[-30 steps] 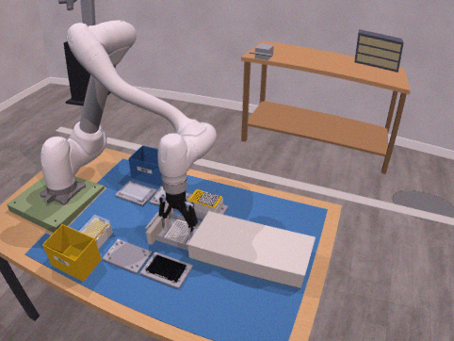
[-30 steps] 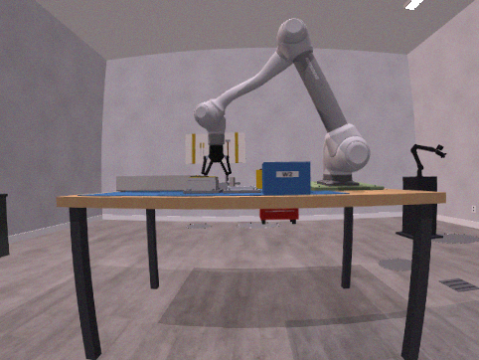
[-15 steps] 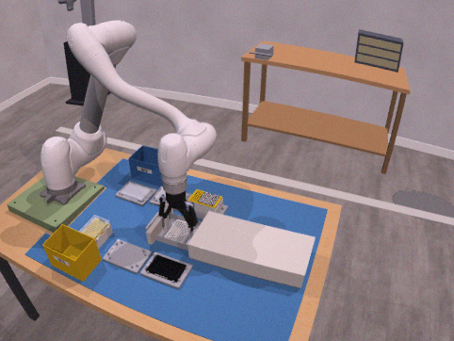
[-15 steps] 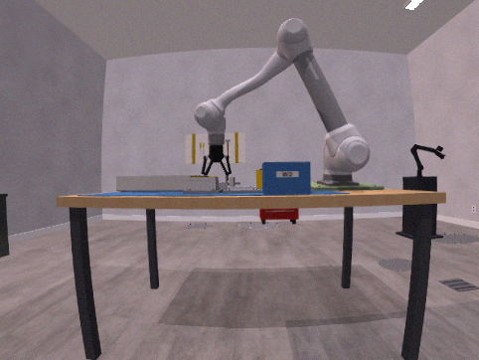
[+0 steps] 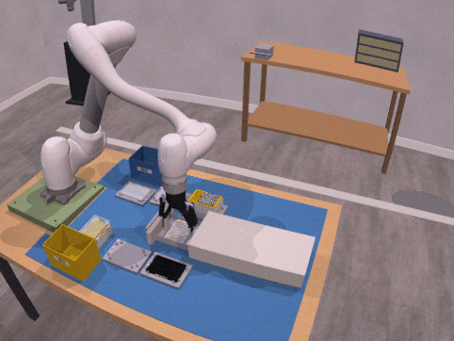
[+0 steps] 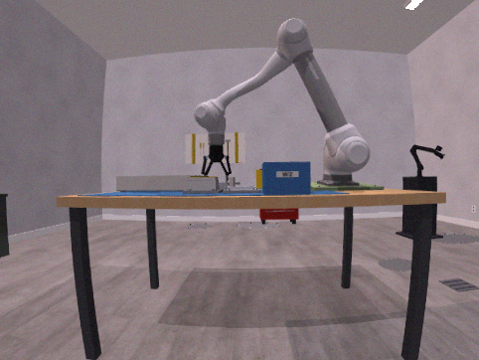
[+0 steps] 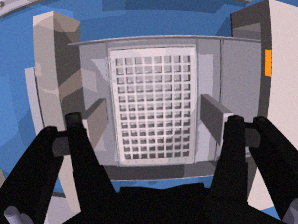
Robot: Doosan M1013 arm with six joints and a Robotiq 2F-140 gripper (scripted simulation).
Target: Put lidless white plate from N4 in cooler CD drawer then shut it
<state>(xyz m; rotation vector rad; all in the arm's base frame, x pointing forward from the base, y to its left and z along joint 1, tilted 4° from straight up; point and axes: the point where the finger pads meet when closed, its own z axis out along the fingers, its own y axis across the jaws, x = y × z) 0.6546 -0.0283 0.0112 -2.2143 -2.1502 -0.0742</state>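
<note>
The white plate is 2 cm below my hand. From my hand the other things lie so: cooler CD (17 cm ahead, 1 cm below); then drawer (4 cm ahead, 2 cm below); then black plate (3 cm ahead, 19 cm to the right, 2 cm below).
</note>
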